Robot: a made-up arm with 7 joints.
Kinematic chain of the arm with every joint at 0, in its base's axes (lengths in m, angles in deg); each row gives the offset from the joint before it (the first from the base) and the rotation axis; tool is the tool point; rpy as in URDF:
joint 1: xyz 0 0 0.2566 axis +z
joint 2: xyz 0 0 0 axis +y
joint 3: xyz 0 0 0.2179 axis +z
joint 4: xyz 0.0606 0 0 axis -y
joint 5: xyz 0.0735 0 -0.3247 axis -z
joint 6: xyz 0 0 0 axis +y
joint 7: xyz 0.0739 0 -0.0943 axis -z
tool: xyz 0 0 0 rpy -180 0 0
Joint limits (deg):
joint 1: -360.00..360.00
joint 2: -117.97..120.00
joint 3: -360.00..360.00
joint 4: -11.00..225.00
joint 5: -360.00..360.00
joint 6: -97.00..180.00
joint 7: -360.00..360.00
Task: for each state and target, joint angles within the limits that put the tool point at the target. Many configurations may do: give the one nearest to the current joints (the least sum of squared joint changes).
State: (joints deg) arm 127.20 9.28 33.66 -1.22 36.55 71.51 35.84
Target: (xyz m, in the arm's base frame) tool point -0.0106 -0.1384 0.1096
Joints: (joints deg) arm 118.23 34.34 41.65 -4.89 47.28 85.64 35.84
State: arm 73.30 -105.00 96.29 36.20 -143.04 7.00 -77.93
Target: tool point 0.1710 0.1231 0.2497
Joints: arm 36.77 -98.41 102.70 -11.00 -141.58 7.81 -77.93
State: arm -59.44 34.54 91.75 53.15 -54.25 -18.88 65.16
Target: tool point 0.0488 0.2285 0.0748
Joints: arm -42.09 4.76 102.52 6.68 -56.38 4.49 65.16
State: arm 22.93 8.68 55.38 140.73 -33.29 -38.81 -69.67
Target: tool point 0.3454 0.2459 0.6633
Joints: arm 10.42 35.00 45.68 130.87 -34.16 -57.11 -69.67
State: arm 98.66 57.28 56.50 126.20 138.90 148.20 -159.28
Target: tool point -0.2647 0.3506 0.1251
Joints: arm 95.54 82.00 39.97 92.83 130.25 178.02 -159.28
